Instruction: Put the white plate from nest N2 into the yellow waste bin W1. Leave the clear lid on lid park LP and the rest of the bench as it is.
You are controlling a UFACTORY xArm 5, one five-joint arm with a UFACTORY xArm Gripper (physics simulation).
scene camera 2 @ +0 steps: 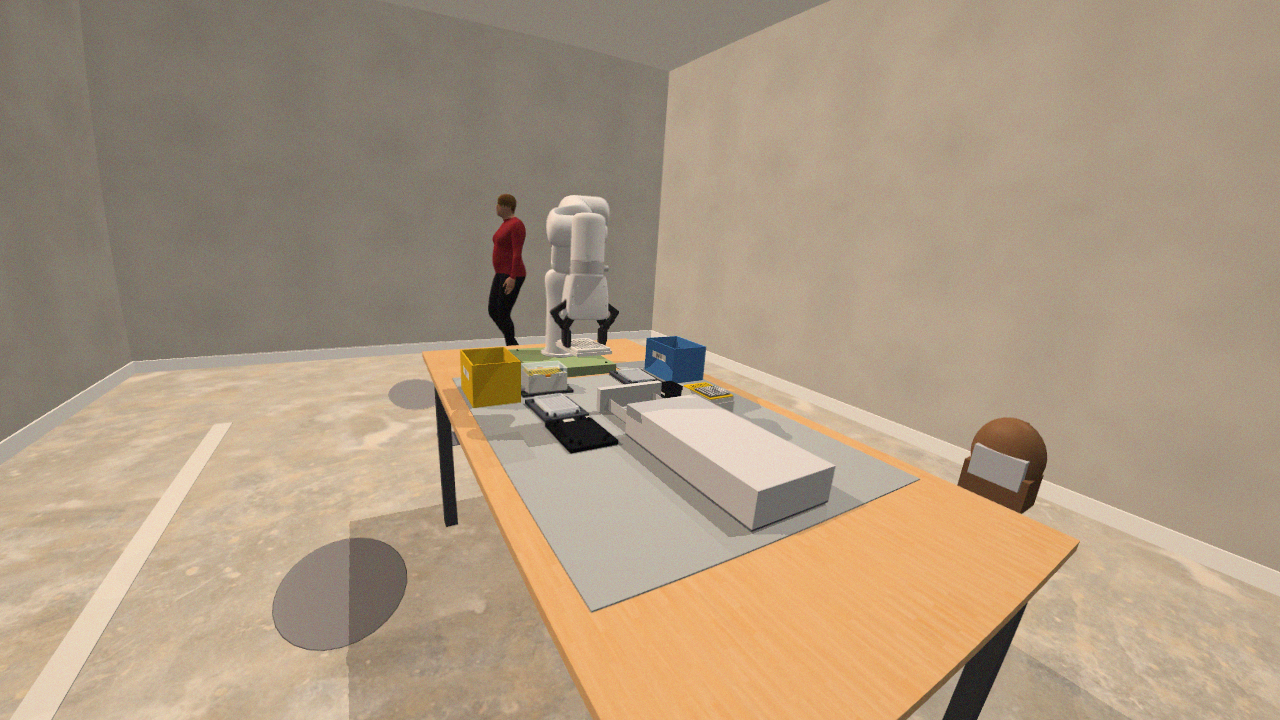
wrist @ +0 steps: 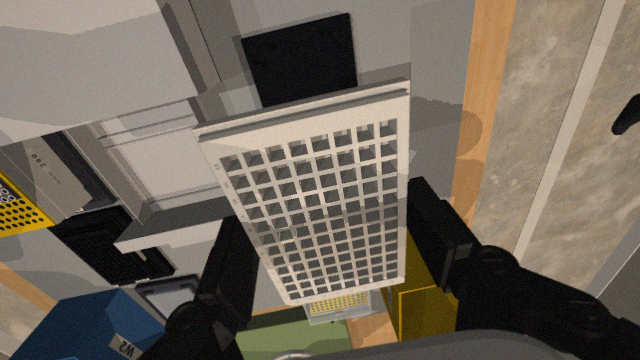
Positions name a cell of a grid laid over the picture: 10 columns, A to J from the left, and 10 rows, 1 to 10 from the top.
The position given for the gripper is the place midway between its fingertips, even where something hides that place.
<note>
In view: the gripper (scene camera 2: E5), a long white box (scene camera 2: F7), a clear lid (wrist: C9), a black nest (scene camera 2: E7) and a grey mat (scene camera 2: E8).
The long white box shows as well in the wrist view (wrist: B3). The gripper shows as well in the wrist view (wrist: F7). The black nest shows as well in the wrist view (wrist: E2).
</note>
